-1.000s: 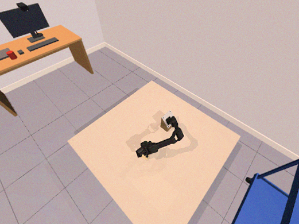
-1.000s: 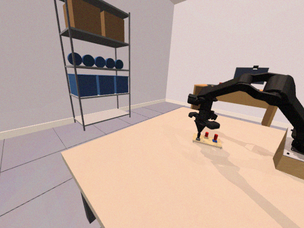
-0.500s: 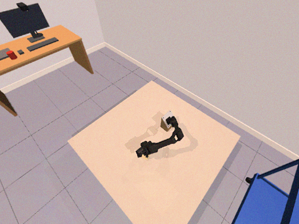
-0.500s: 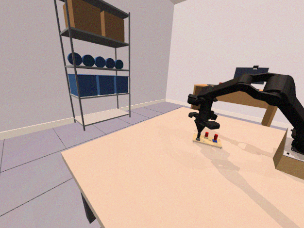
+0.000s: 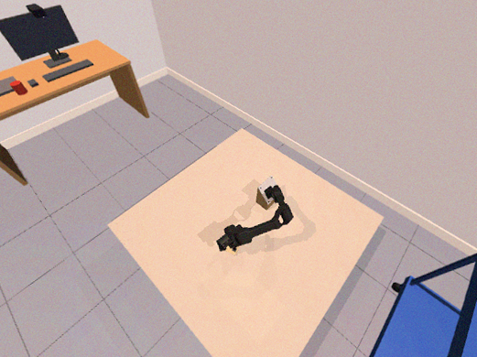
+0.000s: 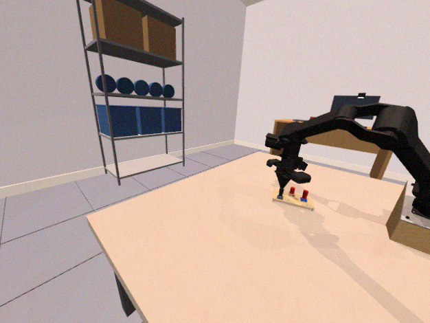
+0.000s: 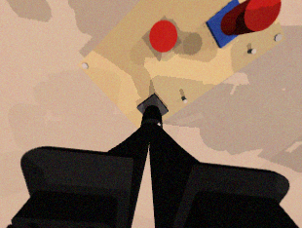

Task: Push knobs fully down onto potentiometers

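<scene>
Right now my gripper tip is 2 cm above the dark square part. Also, from my gripper tip: red knob (8 cm behind, 5 cm to the right, 2 cm below).
</scene>
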